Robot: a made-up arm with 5 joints.
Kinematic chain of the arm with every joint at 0, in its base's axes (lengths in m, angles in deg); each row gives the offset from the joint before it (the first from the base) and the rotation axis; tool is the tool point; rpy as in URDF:
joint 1: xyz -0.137 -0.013 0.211 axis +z
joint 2: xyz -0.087 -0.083 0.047 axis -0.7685 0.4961 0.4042
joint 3: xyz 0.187 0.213 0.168 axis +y
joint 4: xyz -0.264 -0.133 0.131 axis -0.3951 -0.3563 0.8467
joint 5: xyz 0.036 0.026 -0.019 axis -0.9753 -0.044 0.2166
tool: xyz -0.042 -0.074 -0.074 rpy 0 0 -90
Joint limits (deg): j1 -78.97..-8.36 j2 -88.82..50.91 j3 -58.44..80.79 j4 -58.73..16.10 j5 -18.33..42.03
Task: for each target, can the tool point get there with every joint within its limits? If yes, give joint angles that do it. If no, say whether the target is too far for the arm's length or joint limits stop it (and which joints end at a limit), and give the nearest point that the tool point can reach.
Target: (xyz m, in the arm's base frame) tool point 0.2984 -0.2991 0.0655
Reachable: no: joint limits stop it (at a limit: joint 2, joint 3, joint 4, joint 5) | nearest point 0.1537 -0.2040 0.4127 | short by 0.388 m
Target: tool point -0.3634 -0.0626 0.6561
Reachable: yes | joints -28.63 -26.42 47.24 -26.58 -6.17
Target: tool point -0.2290 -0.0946 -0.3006
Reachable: no: joint limits stop it (at a limit: joint 1, joint 3, joint 5) | nearest point -0.2961 -0.0309 0.1447 | short by 0.455 m
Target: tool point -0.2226 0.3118 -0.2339
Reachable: no: joint limits stop it (at a limit: joint 1, joint 2, joint 3, joint 4, joint 5) | nearest point -0.2044 0.1438 0.1429 | short by 0.413 m
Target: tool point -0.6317 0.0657 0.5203
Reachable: yes | joints -60.73 -71.93 68.02 -15.71 -3.77
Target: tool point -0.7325 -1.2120 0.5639
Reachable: no: too far | nearest point -0.5545 -0.4904 0.4516 | short by 0.752 m
